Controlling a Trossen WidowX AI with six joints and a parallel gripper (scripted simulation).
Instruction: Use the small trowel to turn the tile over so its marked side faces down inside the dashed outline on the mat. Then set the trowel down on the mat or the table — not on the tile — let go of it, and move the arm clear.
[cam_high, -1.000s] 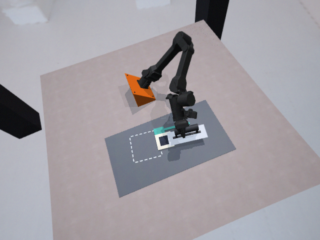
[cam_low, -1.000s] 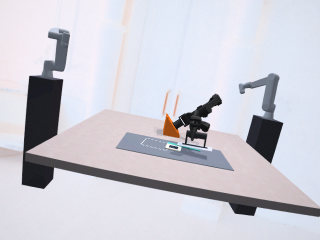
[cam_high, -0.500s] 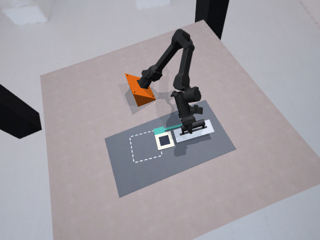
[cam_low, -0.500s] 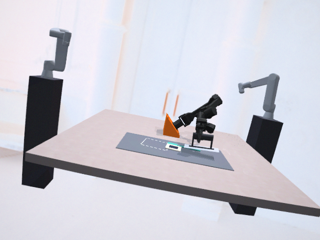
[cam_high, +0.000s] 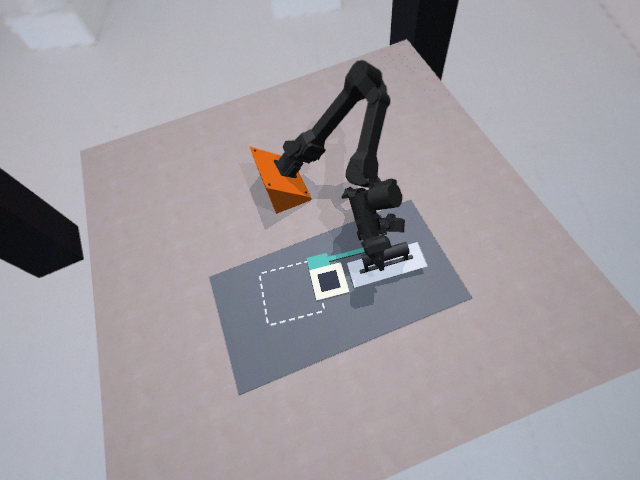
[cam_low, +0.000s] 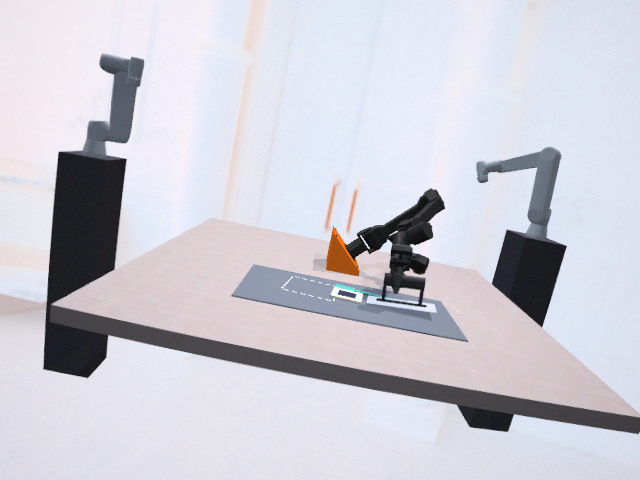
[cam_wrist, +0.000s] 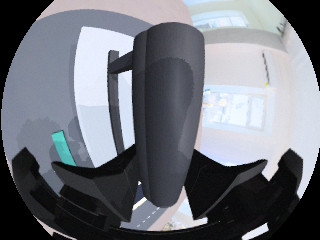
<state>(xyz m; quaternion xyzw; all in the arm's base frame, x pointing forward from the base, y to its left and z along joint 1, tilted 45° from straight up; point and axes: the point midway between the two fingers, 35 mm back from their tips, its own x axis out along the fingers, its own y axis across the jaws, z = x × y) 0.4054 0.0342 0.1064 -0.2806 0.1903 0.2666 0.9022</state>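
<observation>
My gripper tip is now 130 mm to the left of the grey mat, 80 mm above it and 30 mm past it. Also, from my gripper tip: teal trowel: 110 mm behind, 80 mm to the right, 60 mm below; tile: 130 mm to the right, 60 mm below, 50 mm behind.
</observation>
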